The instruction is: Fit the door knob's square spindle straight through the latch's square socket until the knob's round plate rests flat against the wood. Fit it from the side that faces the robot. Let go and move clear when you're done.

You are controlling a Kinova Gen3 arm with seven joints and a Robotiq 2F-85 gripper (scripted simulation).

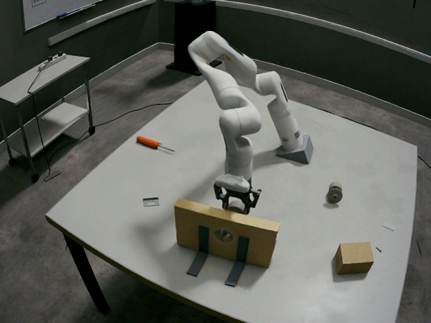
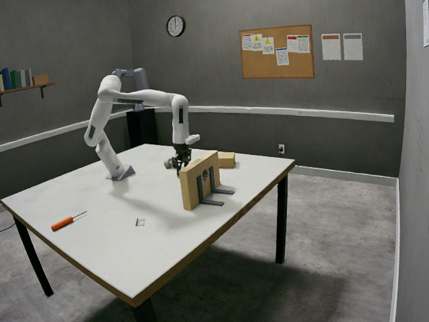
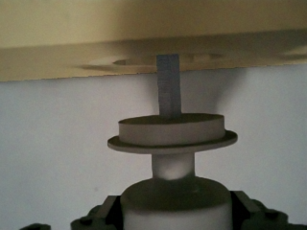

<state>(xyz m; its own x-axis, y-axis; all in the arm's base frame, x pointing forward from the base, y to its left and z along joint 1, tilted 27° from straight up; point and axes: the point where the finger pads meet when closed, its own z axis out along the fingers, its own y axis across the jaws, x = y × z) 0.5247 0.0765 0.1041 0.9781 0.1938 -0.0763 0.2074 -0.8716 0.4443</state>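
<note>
The board lies 9 cm ahead of my hand, 2 cm to the left of it and 2 cm below it. From my hand the other things lie so: wooden block (6 cm behind, 43 cm to the left, 8 cm below).
</note>
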